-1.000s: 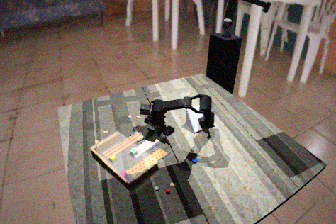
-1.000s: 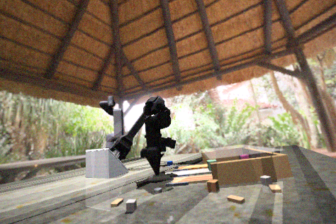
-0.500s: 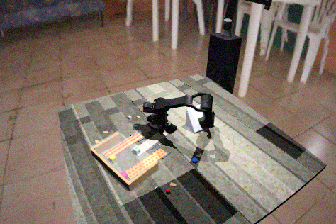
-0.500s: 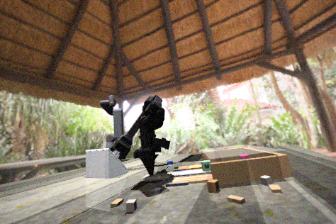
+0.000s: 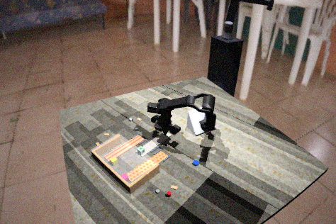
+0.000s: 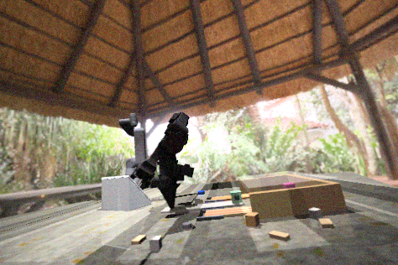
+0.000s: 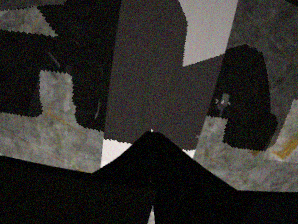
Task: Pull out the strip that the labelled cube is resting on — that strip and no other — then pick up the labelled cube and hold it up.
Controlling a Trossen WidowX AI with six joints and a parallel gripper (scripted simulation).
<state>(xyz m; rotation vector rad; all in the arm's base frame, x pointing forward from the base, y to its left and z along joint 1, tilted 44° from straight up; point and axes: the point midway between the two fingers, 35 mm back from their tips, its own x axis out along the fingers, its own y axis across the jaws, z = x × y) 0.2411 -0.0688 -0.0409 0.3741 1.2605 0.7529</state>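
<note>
The labelled cube is 19 cm ahead of my gripper tip, 6 cm to the left of it and 2 cm above it. From my gripper tip the other things lie so: red disc: 37 cm to the left, 20 cm ahead, 1 cm above; then blue disc: 28 cm to the left, 2 cm behind.
</note>
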